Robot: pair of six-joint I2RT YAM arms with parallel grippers.
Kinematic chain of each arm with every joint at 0, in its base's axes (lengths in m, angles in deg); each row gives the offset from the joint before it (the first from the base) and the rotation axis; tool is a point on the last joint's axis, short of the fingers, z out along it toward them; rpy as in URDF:
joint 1: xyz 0 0 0.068 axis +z
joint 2: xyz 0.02 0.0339 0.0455 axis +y
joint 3: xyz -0.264 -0.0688 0 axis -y
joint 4: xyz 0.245 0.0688 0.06 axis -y
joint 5: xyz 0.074 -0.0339 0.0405 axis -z
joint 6: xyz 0.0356 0 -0.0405 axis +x
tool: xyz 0 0 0 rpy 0 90 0
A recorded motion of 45 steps. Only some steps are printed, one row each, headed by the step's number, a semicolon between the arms.
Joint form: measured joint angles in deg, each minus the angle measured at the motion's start. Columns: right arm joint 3, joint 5, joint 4, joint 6, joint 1, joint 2; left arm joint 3, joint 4, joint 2, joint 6, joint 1, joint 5.
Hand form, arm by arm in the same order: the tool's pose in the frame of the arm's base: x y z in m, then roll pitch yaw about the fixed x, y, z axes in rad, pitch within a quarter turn. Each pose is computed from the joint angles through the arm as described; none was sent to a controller.
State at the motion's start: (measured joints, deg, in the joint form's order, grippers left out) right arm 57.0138 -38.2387 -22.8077 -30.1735 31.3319 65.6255; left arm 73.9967 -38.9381 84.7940 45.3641 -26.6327 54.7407
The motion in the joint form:
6: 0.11 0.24 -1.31 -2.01 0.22 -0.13; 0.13 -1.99 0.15 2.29 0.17 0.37
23: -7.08 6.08 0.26 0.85 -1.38 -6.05; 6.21 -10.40 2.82 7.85 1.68 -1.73
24: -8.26 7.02 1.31 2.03 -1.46 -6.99; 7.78 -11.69 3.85 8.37 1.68 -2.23
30: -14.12 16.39 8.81 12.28 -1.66 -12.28; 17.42 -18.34 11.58 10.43 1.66 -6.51
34: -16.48 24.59 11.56 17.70 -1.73 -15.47; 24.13 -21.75 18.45 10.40 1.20 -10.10
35: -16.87 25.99 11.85 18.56 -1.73 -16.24; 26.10 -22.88 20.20 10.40 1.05 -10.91
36: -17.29 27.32 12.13 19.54 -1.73 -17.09; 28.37 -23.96 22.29 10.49 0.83 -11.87
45: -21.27 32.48 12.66 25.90 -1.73 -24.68; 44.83 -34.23 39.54 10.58 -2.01 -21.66
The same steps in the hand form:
6: 0.1996 0.1483 0.3226 -2.7609 1.0974 -1.4212; 0.2619 -0.1630 0.3153 3.0888 1.1043 1.4574
23: 0.1864 0.1293 0.3038 -2.7865 1.0690 -1.5797; 0.2709 -0.1574 0.3254 3.0639 1.0418 1.4370
24: 0.1845 0.1273 0.3016 -2.7873 1.0761 -1.6050; 0.2742 -0.1587 0.3270 3.0688 1.0302 1.4414
30: 0.1773 0.1163 0.2955 -2.8080 1.1521 -1.8463; 0.3007 -0.1693 0.3280 3.1174 0.9402 1.4993
34: 0.1731 0.1080 0.2957 -2.8086 1.1958 -2.0148; 0.3239 -0.1817 0.3178 -3.1081 0.8640 1.5644
35: 0.1716 0.1062 0.2962 -2.8074 1.2055 -2.0417; 0.3293 -0.1850 0.3158 -3.0947 0.8455 1.5775
36: 0.1699 0.1043 0.2967 -2.8126 1.2173 -2.0741; 0.3359 -0.1893 0.3130 -3.0857 0.8248 1.5858
45: 0.1509 0.0898 0.2951 -2.9710 1.3003 -2.3438; 0.3759 -0.2274 0.2659 -2.9763 0.5864 1.6564

